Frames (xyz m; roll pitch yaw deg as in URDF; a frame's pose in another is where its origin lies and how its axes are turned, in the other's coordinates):
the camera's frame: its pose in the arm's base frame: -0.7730 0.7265 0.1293 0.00 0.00 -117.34
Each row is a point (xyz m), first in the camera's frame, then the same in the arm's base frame.
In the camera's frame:
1: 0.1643 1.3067 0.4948
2: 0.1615 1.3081 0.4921
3: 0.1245 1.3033 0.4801
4: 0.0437 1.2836 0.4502
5: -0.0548 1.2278 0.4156
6: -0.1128 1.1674 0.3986
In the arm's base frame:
1: 0.3123 -0.0196 0.6241
2: 0.3148 -0.0177 0.6214
3: 0.3275 0.0173 0.6094
4: 0.3471 0.0982 0.5795
5: 0.3428 0.2113 0.5449
6: 0.3158 0.2905 0.5279

